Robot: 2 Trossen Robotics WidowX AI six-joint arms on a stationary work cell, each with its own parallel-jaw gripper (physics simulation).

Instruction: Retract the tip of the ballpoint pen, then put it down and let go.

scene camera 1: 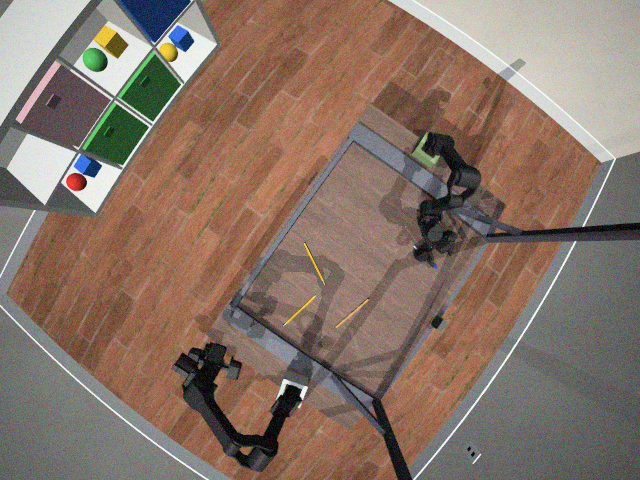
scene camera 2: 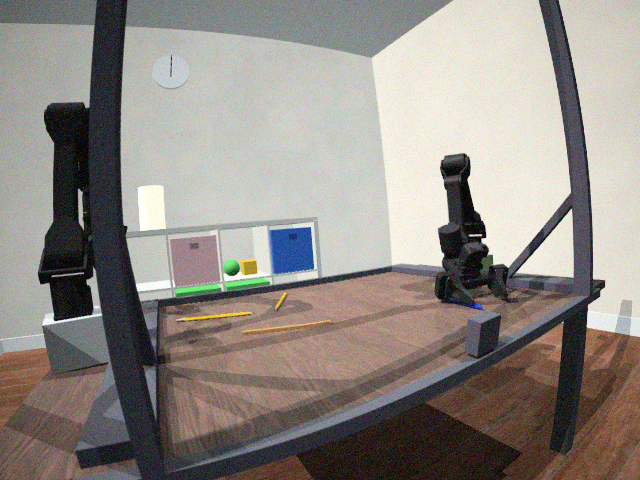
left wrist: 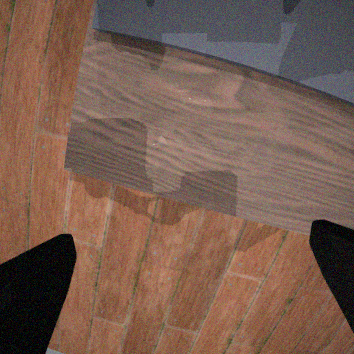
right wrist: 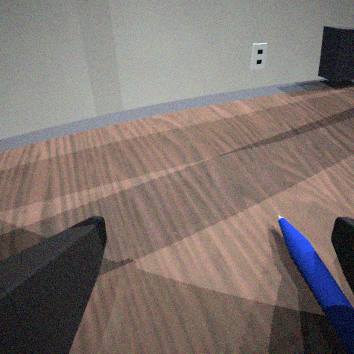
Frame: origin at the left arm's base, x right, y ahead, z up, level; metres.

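Seen in the pictures: left gripper, fingertip midpoint: (left wrist: pixel 193 240); right gripper, fingertip midpoint: (scene camera 1: pixel 441 261) (scene camera 2: pixel 490 299) (right wrist: pixel 221 229); left arm's base, origin of the base link: (scene camera 1: pixel 291 393) (scene camera 2: pixel 73 314); right arm's base, origin of the base link: (scene camera 1: pixel 431 147).
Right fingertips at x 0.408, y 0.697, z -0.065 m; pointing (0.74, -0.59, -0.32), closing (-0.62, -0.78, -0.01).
Offsets run from my right fingertips to a thing's top centre.
The blue ballpoint pen {dx -0.070, dy -0.005, dz -0.005 m} (scene camera 1: pixel 434 266) (scene camera 2: pixel 471 305) (right wrist: pixel 315 275) is near the right arm and appears to lie on the table. In the right wrist view its narrow end points up the picture with a small pale tip; its rear runs out of view. My right gripper (scene camera 1: pixel 440 254) (scene camera 2: pixel 490 299) (right wrist: pixel 221 229) is open low over the table, with the pen between its spread fingers, nearer the picture-right one, not gripped. In scene camera 1 the gripper hides most of the pen. My left gripper (scene camera 1: pixel 209 365) (left wrist: pixel 193 240) is open and empty, beyond the table's edge.
Three pencils lie on the table: one {dx -0.496, dy -0.184, dz -0.010 m} (scene camera 1: pixel 313 262) (scene camera 2: pixel 280 301), another {dx -0.489, dy -0.383, dz -0.008 m} (scene camera 1: pixel 299 310) (scene camera 2: pixel 214 316) and a third {dx -0.283, dy -0.323, dz -0.010 m} (scene camera 1: pixel 352 313) (scene camera 2: pixel 286 327). A dark block {dx +0.073, dy -0.246, dz +0.040 m} (scene camera 1: pixel 437 322) (scene camera 2: pixel 482 333) (right wrist: pixel 338 54) stands on the table frame's edge. Slanted posts rise at the table's corners.
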